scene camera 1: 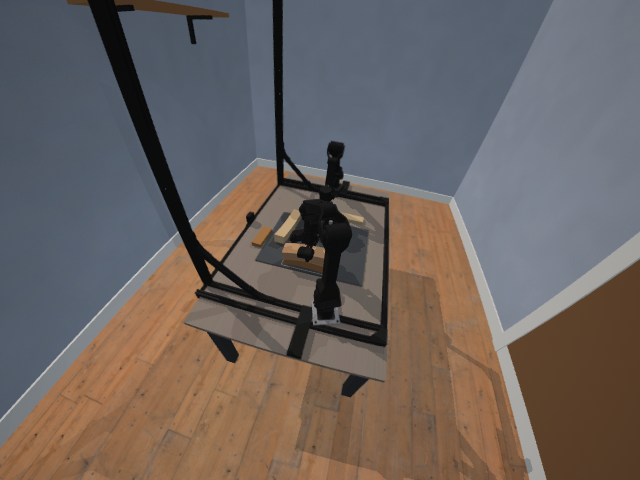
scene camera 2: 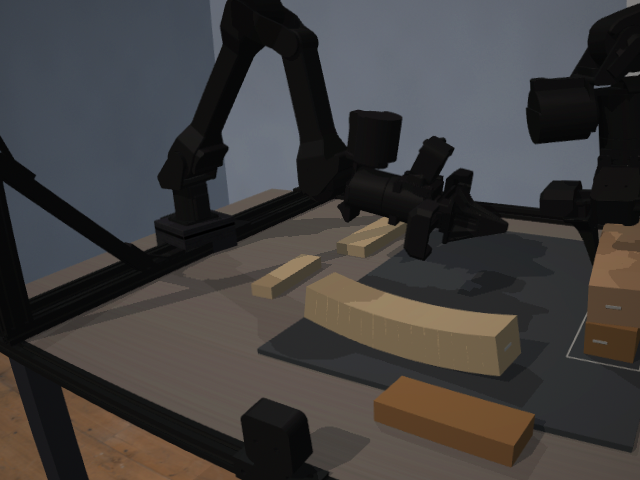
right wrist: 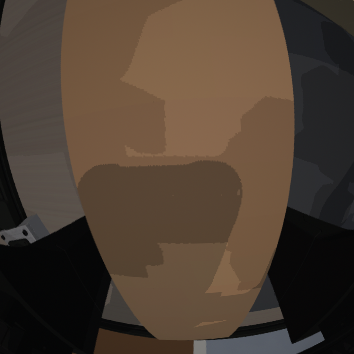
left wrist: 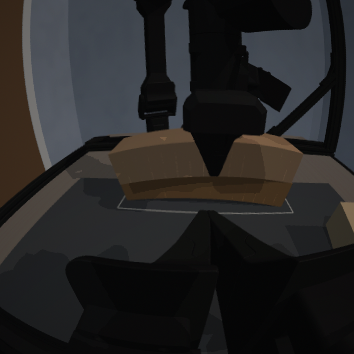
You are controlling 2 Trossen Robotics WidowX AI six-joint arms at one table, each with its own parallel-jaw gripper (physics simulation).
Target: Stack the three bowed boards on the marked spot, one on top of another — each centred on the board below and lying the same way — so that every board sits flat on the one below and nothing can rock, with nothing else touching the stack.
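Pixels of known places: left gripper, fingertip midpoint: (scene camera 2: 507, 228) (left wrist: 205, 217); right gripper, fingertip midpoint: (right wrist: 185, 203) (left wrist: 212, 161); left arm's base at its link origin: (scene camera 1: 334, 185) (scene camera 2: 193, 218); right arm's base at its link origin: (scene camera 1: 325, 311).
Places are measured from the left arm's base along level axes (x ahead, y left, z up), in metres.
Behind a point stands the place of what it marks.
Observation:
A light-brown bowed board (scene camera 1: 294, 249) {z 0.045, x 0.678, y 0.098 m} (scene camera 2: 612, 304) {z 0.018, x 0.678, y 0.049 m} (left wrist: 155, 167) {z 0.017, x 0.602, y 0.216 m} (right wrist: 200, 125) {z 0.047, x 0.659, y 0.114 m} lies on a darker orange-brown bowed board (scene camera 2: 617, 345) {z -0.027, x 0.687, y 0.055 m} (left wrist: 200, 196) {z -0.033, x 0.629, y 0.168 m} inside the white outline (left wrist: 240, 213) {z -0.046, x 0.624, y 0.111 m}. They look roughly aligned in the left wrist view; their far sides are hidden. My right gripper (right wrist: 185, 203) {z 0.010, x 0.653, y 0.158 m} is shut across the upper board, one finger against each long side. A pale bowed board (scene camera 1: 287, 227) {z -0.004, x 0.523, y -0.036 m} (scene camera 2: 413, 320) {z -0.005, x 0.514, y -0.059 m} (left wrist: 345, 227) {z -0.007, x 0.573, y -0.009 m} lies on the dark mat, apart from the stack. My left gripper (scene camera 2: 506, 225) {z 0.041, x 0.506, y 0.136 m} (left wrist: 205, 217) {z 0.041, x 0.506, y 0.136 m} is shut and empty, above the mat, short of the stack.
An orange straight block (scene camera 1: 262, 236) {z -0.030, x 0.621, y -0.121 m} (scene camera 2: 454, 418) {z -0.030, x 0.624, y -0.141 m} lies beside the mat (scene camera 2: 330, 356) {z -0.046, x 0.448, y -0.115 m}. Small pale blocks (scene camera 2: 286, 276) {z -0.035, x 0.259, y -0.015 m} (scene camera 2: 374, 237) {z -0.034, x 0.245, y 0.177 m} lie on the table near the left arm's base. A black frame (scene camera 1: 386, 268) {z -0.033, x 0.499, y 0.490 m} borders the table; a black box-shaped part (scene camera 2: 276, 428) {z 0.000, x 0.556, y -0.270 m} stands at its edge.

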